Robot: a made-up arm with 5 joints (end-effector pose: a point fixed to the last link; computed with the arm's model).
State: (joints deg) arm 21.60 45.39 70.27 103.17 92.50
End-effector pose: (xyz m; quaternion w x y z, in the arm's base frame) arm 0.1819 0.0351 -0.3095 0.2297 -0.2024 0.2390 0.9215
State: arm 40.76 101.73 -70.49 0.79 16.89
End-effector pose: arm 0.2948 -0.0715 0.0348 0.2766 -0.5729 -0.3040 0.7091
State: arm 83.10 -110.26 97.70 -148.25 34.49
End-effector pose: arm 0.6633 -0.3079 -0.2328 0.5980 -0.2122 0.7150 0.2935
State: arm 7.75 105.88 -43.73 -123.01 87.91
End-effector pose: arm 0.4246 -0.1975 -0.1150 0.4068 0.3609 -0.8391 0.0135
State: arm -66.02 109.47 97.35 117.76 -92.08
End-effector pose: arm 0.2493 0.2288 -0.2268 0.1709 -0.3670 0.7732 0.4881
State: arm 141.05 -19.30 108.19 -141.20 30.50
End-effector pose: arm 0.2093 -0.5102 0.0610 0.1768 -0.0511 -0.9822 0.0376
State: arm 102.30 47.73 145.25 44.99 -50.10
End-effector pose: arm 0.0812 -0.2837 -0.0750 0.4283 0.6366 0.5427 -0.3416
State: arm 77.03 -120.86 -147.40 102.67 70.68
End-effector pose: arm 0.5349 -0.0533 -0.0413 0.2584 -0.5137 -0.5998 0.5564
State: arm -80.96 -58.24 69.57 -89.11 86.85
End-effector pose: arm 0.2986 0.3431 0.3565 0.3199 0.0584 0.5564 -0.7646
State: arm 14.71 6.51 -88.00 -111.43 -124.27
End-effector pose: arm 0.1952 0.1596 -0.1234 0.5061 0.0980 0.3426 0.7854
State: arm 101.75 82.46 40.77 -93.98 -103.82
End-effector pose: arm 0.3223 -0.2603 0.1571 0.6373 0.6421 0.3036 0.2991
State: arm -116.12 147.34 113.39 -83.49 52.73
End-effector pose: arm 0.5051 0.3738 0.0508 0.2759 0.7888 -0.1874 0.5163
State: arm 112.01 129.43 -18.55 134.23 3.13
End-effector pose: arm 0.5189 -0.2591 0.1383 0.5566 0.7069 -0.4236 0.1049
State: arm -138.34 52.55 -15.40 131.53 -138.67
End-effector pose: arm 0.2218 0.2077 0.2134 0.0160 -0.6141 -0.7861 -0.0683
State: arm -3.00 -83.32 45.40 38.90 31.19
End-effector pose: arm 0.3791 0.1825 -0.2514 0.8291 0.2826 0.1299 -0.4646
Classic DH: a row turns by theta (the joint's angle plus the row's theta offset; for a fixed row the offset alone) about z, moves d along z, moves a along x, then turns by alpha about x. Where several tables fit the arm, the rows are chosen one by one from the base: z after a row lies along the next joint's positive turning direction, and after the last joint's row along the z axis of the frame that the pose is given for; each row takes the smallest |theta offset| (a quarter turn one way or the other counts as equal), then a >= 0, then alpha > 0; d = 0 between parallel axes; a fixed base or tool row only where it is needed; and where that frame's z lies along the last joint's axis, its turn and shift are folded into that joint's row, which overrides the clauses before.
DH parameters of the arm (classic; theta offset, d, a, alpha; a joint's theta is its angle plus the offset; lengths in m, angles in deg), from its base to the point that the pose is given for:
base (fixed): -90 0.054 0 90
joint 1: 0 -0.3705 -0.0918 -90
joint 2: 0 -0.2154 -0.1164 -90
joint 3: 90 -0.1624 0.0364 -90
joint 4: 0 -0.1008 -0.0395 -90
joint 5: 90 -0.0461 0.0575 -90
tool (fixed): 90 0.0188 0 0

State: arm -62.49 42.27 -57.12 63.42 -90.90
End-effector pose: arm 0.2670 0.1304 -0.0471 0.7124 0.6408 0.2839 -0.0357
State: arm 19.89 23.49 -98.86 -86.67 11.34
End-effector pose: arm 0.0994 0.1105 -0.0560 0.2227 -0.5296 -0.5027 0.6459
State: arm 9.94 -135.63 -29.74 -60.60 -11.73
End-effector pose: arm 0.4921 0.2022 -0.0958 0.4433 -0.5283 -0.1154 -0.7149
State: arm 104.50 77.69 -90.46 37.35 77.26
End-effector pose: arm 0.2276 -0.1306 0.0297 0.6754 0.6519 0.1824 -0.2926
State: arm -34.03 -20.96 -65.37 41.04 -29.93
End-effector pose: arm 0.2707 0.1645 0.0574 0.8632 0.0160 0.3936 -0.3156
